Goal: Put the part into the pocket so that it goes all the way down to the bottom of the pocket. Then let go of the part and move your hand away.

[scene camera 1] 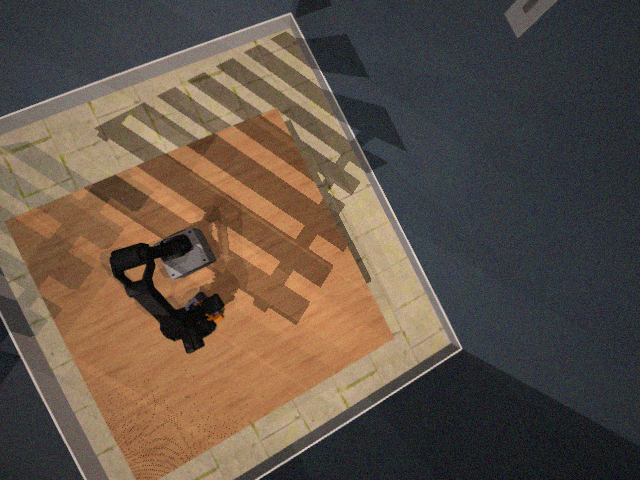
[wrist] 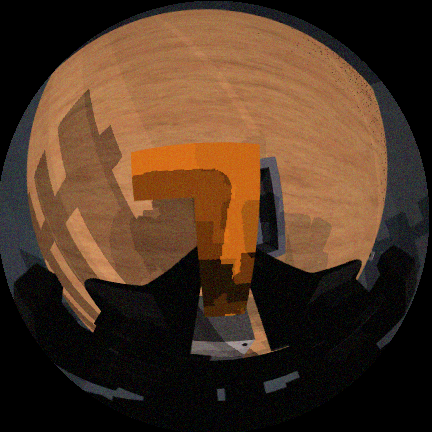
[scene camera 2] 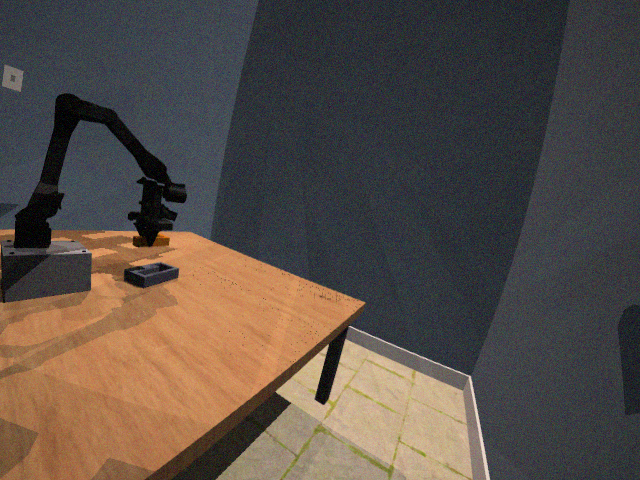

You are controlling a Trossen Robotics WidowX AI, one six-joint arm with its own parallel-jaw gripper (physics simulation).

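The orange L-shaped part is held between the two black fingers of my gripper, which is shut on its stem. The fingertips are hidden under the hand in the first scene view. The grey-blue pocket block lies on the table beside the part, not under its visible arm. In the wrist view it is just right of the part, which covers its left side. Its hollow shows dark in the wrist view and partly in the second scene view. The exact height of the part is hard to tell.
The grey base box of the arm stands on the wooden table. In the second scene view the pocket block is right of the base box. Shadow patches cross the table.
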